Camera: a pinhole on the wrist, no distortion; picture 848 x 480 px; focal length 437.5 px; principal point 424.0 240.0 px. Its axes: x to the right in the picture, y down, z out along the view. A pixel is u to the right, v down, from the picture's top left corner.
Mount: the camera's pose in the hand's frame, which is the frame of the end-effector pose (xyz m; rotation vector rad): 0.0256 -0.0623 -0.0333 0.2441 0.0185 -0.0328
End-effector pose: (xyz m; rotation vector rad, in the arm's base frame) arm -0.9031 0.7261 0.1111 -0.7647 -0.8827 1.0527
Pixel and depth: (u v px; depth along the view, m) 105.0 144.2 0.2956
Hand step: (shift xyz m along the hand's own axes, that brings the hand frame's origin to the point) -0.1878 -0.1901 0.2427
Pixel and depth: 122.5 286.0 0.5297
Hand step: -0.3297 -0.1254 0.5022
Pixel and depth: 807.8 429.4 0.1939
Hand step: 0.2013 -0.0329 0.1713
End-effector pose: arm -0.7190 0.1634 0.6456 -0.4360 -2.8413 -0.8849
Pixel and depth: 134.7 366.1 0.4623
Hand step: -0.2686 -0.0357 0.4542
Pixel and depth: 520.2 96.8 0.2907
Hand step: 0.0903 -0.2268 0.2243
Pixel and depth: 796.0 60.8 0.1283
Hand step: 0.1346 -0.1476 0.0761
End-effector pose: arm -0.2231 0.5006 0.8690 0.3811 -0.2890 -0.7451
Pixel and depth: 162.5 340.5 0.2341
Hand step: -0.1090 -0.0626 0.2099
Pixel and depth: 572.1 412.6 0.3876
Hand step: 0.1676 -0.0117 0.3767
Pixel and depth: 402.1 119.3 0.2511
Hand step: 0.0142 -0.1899 0.1939
